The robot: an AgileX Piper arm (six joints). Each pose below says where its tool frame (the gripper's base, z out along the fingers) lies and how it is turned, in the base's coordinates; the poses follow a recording.
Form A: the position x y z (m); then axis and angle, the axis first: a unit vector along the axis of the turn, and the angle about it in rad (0 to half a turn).
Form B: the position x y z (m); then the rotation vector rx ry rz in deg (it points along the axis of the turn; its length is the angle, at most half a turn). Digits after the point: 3 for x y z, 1 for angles.
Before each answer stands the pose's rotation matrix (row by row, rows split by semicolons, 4 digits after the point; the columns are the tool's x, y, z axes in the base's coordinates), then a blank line. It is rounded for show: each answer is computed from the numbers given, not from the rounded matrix.
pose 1, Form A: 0.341 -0.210 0.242 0.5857 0.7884 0.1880 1.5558
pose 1, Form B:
0.3529 0.2669 0.8968; 0.6428 0.6273 -0.4396; -0.6799 0.7316 0.0498

0.341 -0.210 0.242 52.2 70.3 16.8
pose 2, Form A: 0.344 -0.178 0.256 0.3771 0.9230 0.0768 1.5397
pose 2, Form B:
0.1689 0.2605 0.9506; 0.4140 0.8565 -0.3082; -0.8945 0.4456 0.0368

0.344 -0.178 0.256 33.3 81.4 6.8
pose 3, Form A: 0.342 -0.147 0.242 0.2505 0.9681 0.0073 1.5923
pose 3, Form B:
0.0426 0.2404 0.9697; 0.2550 0.9358 -0.2432; -0.9660 0.2577 -0.0214

0.342 -0.147 0.242 22.9 88.3 0.7
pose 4, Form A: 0.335 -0.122 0.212 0.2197 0.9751 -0.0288 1.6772
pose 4, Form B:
-0.0528 0.2656 0.9626; 0.2084 0.9457 -0.2495; -0.9766 0.1874 -0.1053

0.335 -0.122 0.212 21.1 93.7 -2.8
